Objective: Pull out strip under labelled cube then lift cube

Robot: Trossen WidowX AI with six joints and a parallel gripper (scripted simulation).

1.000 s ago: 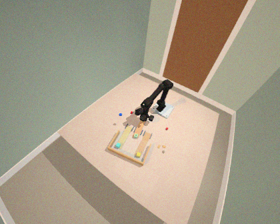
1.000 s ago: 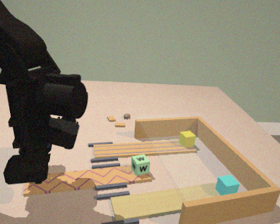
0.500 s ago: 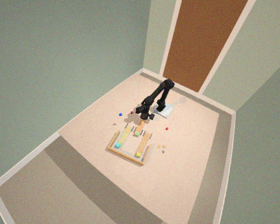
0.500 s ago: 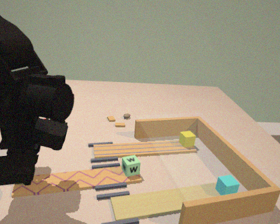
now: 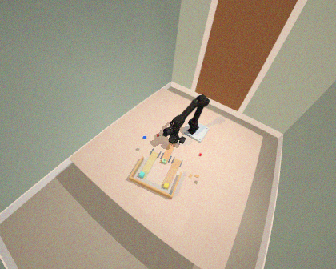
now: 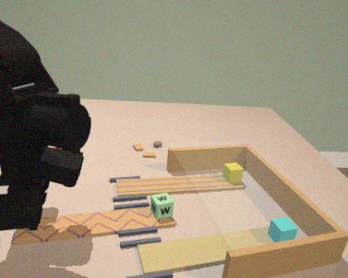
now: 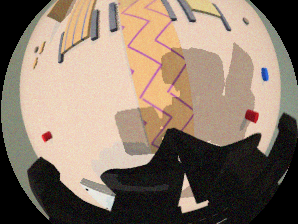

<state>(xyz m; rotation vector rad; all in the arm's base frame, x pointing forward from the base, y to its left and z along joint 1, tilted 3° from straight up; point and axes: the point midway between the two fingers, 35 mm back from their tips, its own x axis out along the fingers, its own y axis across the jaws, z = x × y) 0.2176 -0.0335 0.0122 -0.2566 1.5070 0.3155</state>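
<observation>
Now: gripper tip 190 mm short of the labelled cube, 90 mm to the right of it and 20 mm below it.
</observation>
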